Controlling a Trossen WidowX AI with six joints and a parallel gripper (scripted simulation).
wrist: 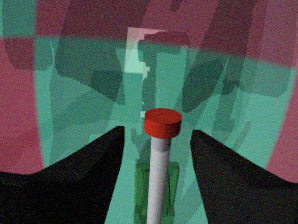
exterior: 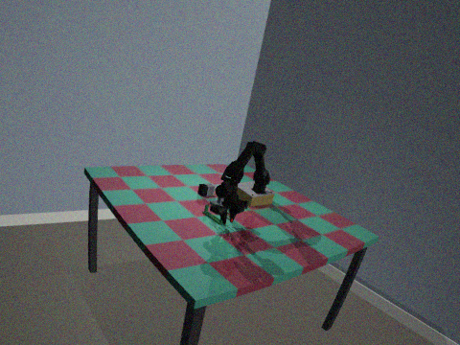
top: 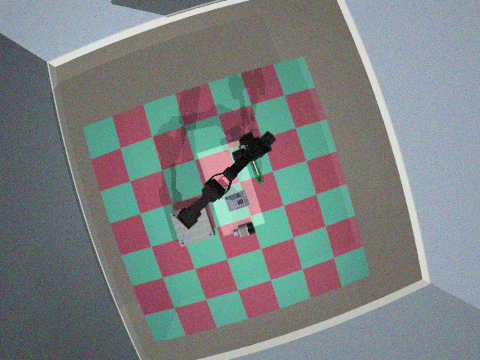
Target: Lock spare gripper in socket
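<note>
Now: the cradle 10 cm to the right of my gripper tip and 2 cm ahead of it. The rest, counted from my gripper tip: spare gripper 40 cm to the right, 9 cm behind, 1 cm above; then mount 24 cm to the right, 10 cm behind, 3 cm above.
</note>
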